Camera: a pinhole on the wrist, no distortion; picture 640 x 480 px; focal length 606.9 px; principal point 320.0 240.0 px. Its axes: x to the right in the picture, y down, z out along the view. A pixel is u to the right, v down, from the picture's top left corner.
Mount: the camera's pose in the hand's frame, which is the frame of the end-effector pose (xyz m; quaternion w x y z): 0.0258 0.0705 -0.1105 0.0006 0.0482 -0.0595 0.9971
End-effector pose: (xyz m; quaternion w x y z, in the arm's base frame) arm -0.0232 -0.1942 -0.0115 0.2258 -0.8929 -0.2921 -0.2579
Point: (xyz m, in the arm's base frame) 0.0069 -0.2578 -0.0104
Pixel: 604 206
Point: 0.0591 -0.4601 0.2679
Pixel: behind the camera
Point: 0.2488 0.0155 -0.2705
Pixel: 267 149
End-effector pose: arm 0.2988 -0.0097 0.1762 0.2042 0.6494 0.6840 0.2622
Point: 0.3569 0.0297 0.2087
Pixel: 324 187
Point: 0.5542 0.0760 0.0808
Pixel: 318 40
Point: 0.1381 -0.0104 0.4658
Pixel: behind the camera
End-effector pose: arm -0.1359 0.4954 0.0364 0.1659 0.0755 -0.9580 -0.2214
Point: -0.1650 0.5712 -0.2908
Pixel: 531 377
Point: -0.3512 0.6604 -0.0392
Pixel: 153 57
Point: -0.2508 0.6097 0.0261
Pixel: 219 63
